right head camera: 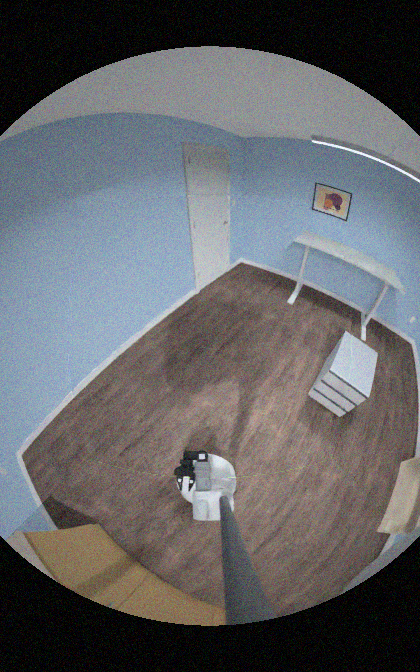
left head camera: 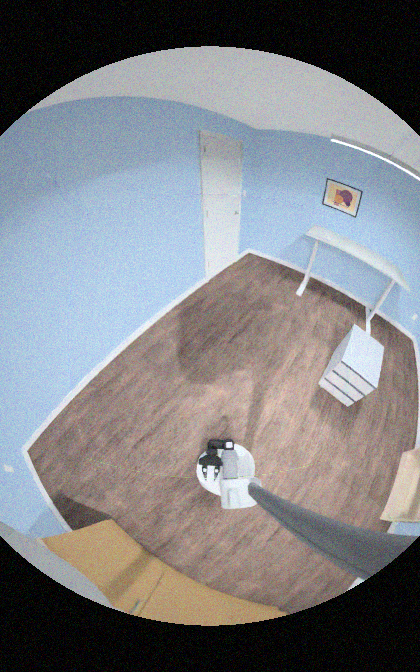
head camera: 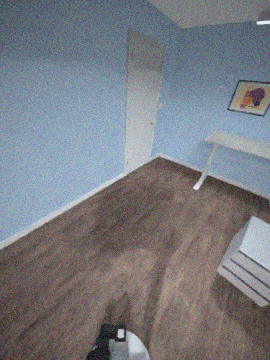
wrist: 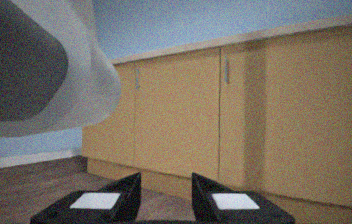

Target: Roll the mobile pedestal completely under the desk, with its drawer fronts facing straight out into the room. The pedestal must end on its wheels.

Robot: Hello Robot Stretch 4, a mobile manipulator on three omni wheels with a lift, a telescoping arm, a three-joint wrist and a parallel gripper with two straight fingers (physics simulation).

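Observation:
The white pedestal [head camera: 259,240] [left head camera: 357,355] [right head camera: 354,362] stands upright on the floor, out in front of the desk's right leg and outside the desk's footprint. Its drawer fronts, split by dark lines, face away from the desk into the room. Its wheels cannot be made out. The white desk [head camera: 242,145] [left head camera: 360,254] [right head camera: 350,257] stands against the far wall on two legs. My gripper [left head camera: 210,479] [right head camera: 185,487] [wrist: 166,187] is open and empty, folded in over my own base, well apart from the pedestal. In the wrist view its fingers point toward wooden cabinets.
A long wooden cabinet [left head camera: 165,585] [right head camera: 125,570] [wrist: 177,115] stands behind my base [left head camera: 246,461] [right head camera: 223,468]. A pale piece of furniture [left head camera: 406,490] [right head camera: 402,500] is at the right edge. A closed door [head camera: 142,105] [left head camera: 222,215] [right head camera: 210,225] is left of the desk.

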